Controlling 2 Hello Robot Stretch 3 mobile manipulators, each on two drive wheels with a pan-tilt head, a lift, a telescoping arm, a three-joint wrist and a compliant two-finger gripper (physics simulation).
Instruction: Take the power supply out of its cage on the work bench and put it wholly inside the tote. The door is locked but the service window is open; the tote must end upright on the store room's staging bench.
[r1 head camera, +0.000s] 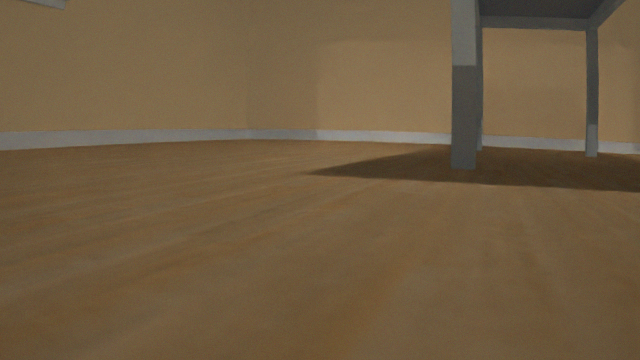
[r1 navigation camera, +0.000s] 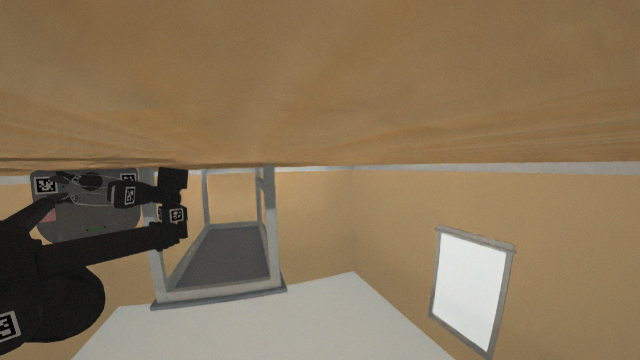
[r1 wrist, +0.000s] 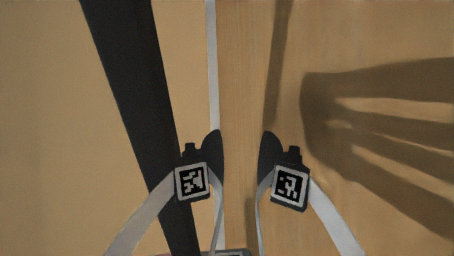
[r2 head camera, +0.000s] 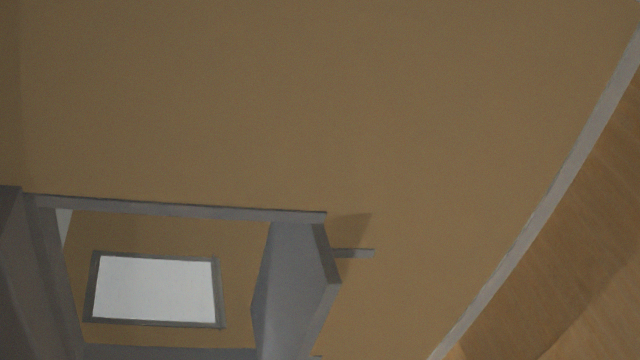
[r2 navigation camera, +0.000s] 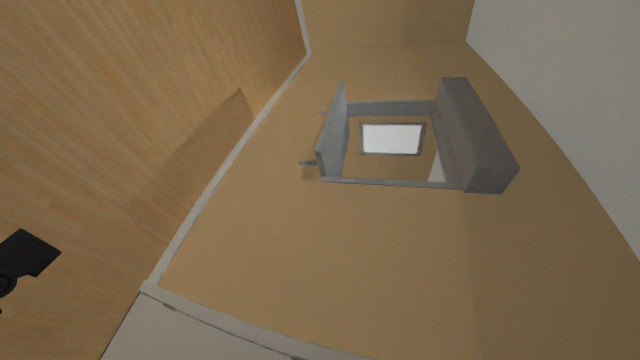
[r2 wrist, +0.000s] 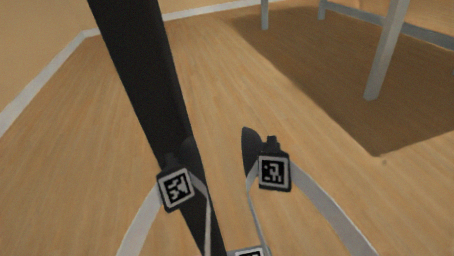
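My r1 gripper (r1 wrist: 241, 152) is open, its two dark pads apart with wall and floor showing between them. My r2 gripper (r2 wrist: 218, 152) is open over the wooden floor, with nothing between its pads. The open service window shows in the r2 head view as a grey frame (r2 head camera: 175, 207) and in the r2 navigation view as a frame (r2 navigation camera: 390, 183) in the tan wall. A grey-legged bench (r1 head camera: 463, 110) (r1 navigation camera: 272, 235) shows from low down; I cannot tell which bench it is. The power supply, its cage and the tote do not show in these views.
A grey ledge (r2 head camera: 290, 290) (r2 navigation camera: 334, 132) and a long grey box (r2 navigation camera: 480, 135) border the window opening. A pale door (r2 navigation camera: 200, 332) is at the r2 navigation view's bottom. Bench legs (r2 wrist: 384, 55) stand right of the r2 gripper. A bright window (r1 navigation camera: 470, 287) is beyond the bench.
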